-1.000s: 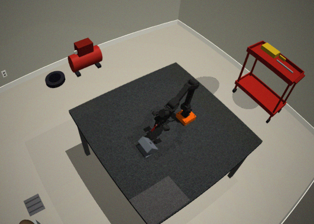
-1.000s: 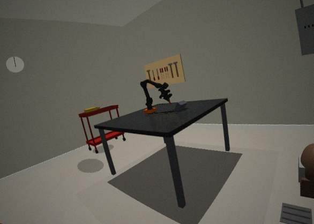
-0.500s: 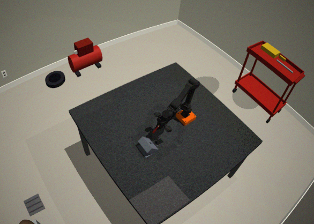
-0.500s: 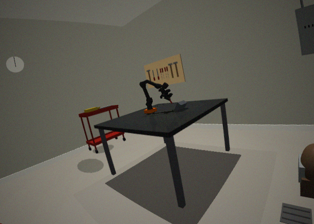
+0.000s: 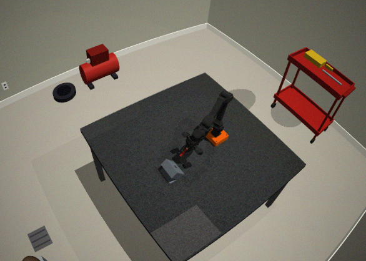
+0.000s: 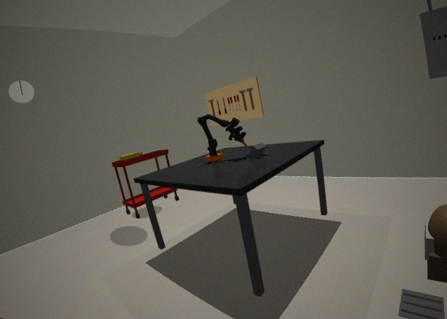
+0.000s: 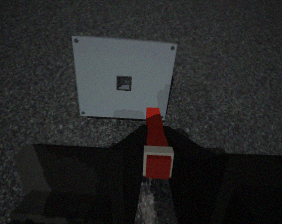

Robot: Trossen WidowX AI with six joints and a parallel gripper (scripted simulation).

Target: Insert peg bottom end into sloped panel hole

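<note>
The grey sloped panel is 110 mm ahead of my gripper tip, 90 mm below it and 20 mm to the left of it. Also, from my gripper tip: red square peg (10 mm behind, 10 mm above).
</note>
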